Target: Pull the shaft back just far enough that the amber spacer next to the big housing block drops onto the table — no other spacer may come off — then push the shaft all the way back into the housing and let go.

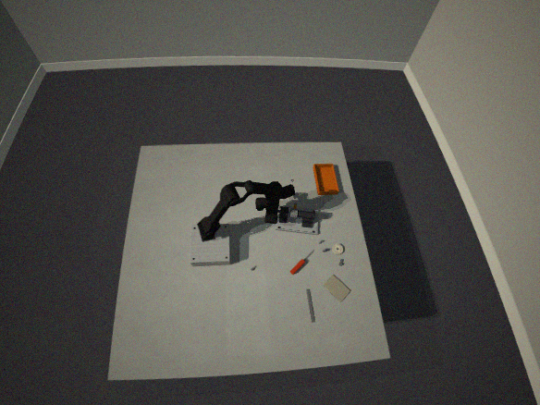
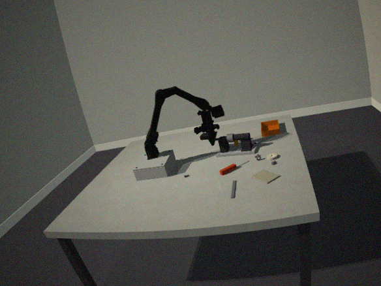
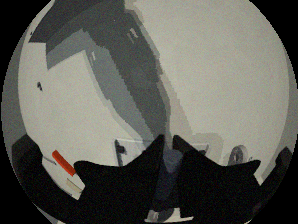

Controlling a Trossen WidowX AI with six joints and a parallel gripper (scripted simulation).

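Right now the shaft is 70 mm ahead of my gripper tip, 30 mm to the right of it and 30 mm above it. Round my gripper tip: white disc (300 mm ahead, 270 mm to the right, 40 mm below); then amber spacer (140 mm ahead, 10 mm below); then orange bin (390 mm ahead, 160 mm to the left, 40 mm below).
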